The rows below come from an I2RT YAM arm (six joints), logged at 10 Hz.
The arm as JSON. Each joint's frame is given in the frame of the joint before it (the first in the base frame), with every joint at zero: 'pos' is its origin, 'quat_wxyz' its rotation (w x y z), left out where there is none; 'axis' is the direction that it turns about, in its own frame. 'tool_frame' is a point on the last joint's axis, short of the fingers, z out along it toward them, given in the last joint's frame.
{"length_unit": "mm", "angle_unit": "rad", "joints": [
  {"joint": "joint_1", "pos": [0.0, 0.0, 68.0], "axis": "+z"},
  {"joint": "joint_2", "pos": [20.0, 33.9, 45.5], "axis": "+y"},
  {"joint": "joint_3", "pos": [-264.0, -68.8, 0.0], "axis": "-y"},
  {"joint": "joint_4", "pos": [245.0, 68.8, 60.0], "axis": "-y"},
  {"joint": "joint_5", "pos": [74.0, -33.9, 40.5], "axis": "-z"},
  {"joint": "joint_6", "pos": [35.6, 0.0, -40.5], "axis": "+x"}
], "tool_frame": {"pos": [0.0, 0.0, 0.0], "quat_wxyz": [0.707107, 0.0, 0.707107, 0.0]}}
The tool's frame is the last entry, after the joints.
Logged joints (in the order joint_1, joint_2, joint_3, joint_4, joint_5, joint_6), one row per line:
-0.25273, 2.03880, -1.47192, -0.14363, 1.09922, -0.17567
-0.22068, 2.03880, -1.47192, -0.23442, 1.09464, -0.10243
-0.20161, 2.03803, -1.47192, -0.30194, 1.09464, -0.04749
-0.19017, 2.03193, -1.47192, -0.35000, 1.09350, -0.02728
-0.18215, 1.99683, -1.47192, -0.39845, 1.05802, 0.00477
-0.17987, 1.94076, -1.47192, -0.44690, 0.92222, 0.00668
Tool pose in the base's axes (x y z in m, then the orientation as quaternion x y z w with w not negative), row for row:
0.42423, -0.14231, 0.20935, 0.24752, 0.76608, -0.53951, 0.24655
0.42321, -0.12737, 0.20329, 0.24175, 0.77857, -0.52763, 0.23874
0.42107, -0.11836, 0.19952, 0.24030, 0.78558, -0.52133, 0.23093
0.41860, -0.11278, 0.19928, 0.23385, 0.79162, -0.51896, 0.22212
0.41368, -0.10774, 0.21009, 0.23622, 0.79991, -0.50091, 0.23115
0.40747, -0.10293, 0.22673, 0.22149, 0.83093, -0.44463, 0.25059
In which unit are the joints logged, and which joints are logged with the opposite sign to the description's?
The joints are logged in radians. Opposite sign: joint_3.
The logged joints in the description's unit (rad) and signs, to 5 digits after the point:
-0.25273, 2.03880, 1.47192, -0.14363, 1.09922, -0.17567
-0.22068, 2.03880, 1.47192, -0.23442, 1.09464, -0.10243
-0.20161, 2.03803, 1.47192, -0.30194, 1.09464, -0.04749
-0.19017, 2.03193, 1.47192, -0.35000, 1.09350, -0.02728
-0.18215, 1.99683, 1.47192, -0.39845, 1.05802, 0.00477
-0.17987, 1.94076, 1.47192, -0.44690, 0.92222, 0.00668

